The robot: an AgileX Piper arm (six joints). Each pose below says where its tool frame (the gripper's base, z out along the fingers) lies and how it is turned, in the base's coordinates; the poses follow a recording.
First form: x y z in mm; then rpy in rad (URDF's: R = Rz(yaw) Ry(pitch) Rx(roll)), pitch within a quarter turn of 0, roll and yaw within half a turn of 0.
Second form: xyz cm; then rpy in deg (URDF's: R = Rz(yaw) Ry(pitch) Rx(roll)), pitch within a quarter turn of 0, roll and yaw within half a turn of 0. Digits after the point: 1 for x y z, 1 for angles.
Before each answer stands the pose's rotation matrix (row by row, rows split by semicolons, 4 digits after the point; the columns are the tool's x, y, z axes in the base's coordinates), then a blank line. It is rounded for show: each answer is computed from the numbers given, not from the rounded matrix.
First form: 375 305 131 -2.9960 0.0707 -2.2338
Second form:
-0.6139 -0.7735 0.1574; -0.7862 0.6171 -0.0342; -0.0706 -0.1447 -0.9869

37.5 30.5 13.1 -171.7 4.1 -128.0
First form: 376 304 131 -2.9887 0.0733 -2.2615
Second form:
-0.6354 -0.7547 0.1635; -0.7687 0.6382 -0.0412; -0.0732 -0.1519 -0.9857

37.6 30.4 13.1 -171.2 4.2 -129.6
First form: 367 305 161 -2.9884 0.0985 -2.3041
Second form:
-0.6661 -0.7242 0.1784; -0.7394 0.6726 -0.0299; -0.0983 -0.1519 -0.9835

36.7 30.5 16.1 -171.2 5.6 -132.0
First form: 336 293 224 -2.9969 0.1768 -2.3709
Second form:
-0.7062 -0.6712 0.2253; -0.6858 0.7276 0.0178; -0.1759 -0.1419 -0.9741

33.6 29.3 22.4 -171.7 10.1 -135.8
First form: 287 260 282 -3.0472 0.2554 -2.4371
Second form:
-0.7372 -0.6266 0.2527; -0.6266 0.7740 0.0911; -0.2526 -0.0912 -0.9633

28.7 26.0 28.2 -174.6 14.6 -139.6
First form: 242 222 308 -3.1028 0.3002 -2.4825
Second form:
-0.7552 -0.6029 0.2573; -0.5850 0.7970 0.1503; -0.2957 -0.0370 -0.9546

24.2 22.2 30.8 -177.8 17.2 -142.2
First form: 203 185 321 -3.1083 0.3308 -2.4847
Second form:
-0.7490 -0.6018 0.2774; -0.5776 0.7981 0.1719; -0.3248 -0.0315 -0.9453

20.3 18.5 32.1 -178.1 19.0 -142.4
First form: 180 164 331 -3.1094 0.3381 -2.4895
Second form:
-0.7498 -0.5981 0.2830; -0.5725 0.8009 0.1756; -0.3317 -0.0304 -0.9429

18.0 16.4 33.1 -178.2 19.4 -142.6
